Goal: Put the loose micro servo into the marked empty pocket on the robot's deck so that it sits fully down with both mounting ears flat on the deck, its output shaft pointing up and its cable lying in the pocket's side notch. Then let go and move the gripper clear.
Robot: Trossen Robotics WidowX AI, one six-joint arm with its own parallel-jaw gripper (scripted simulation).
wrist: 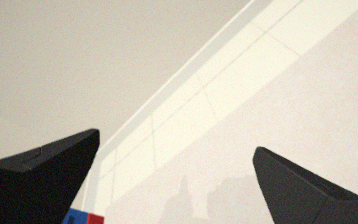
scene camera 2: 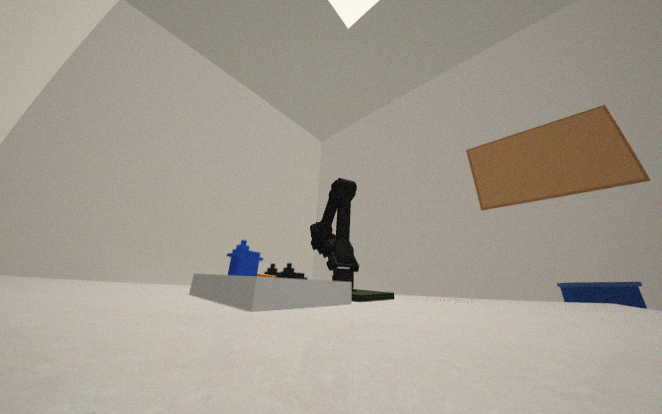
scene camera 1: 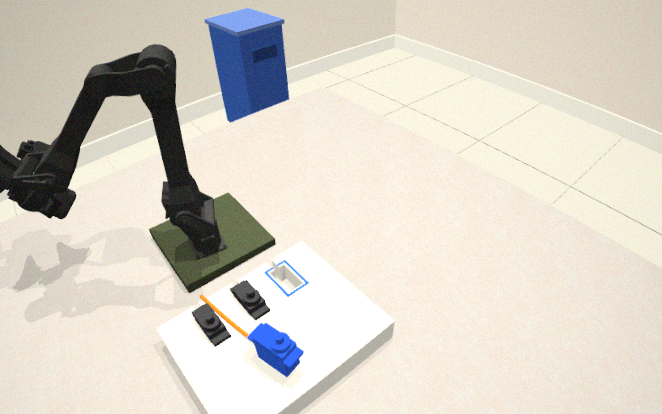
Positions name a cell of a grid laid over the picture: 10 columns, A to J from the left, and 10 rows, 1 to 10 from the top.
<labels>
blue micro servo: scene camera 2 D7; scene camera 1 E9; not seen in the wrist view (out of frame)
</labels>
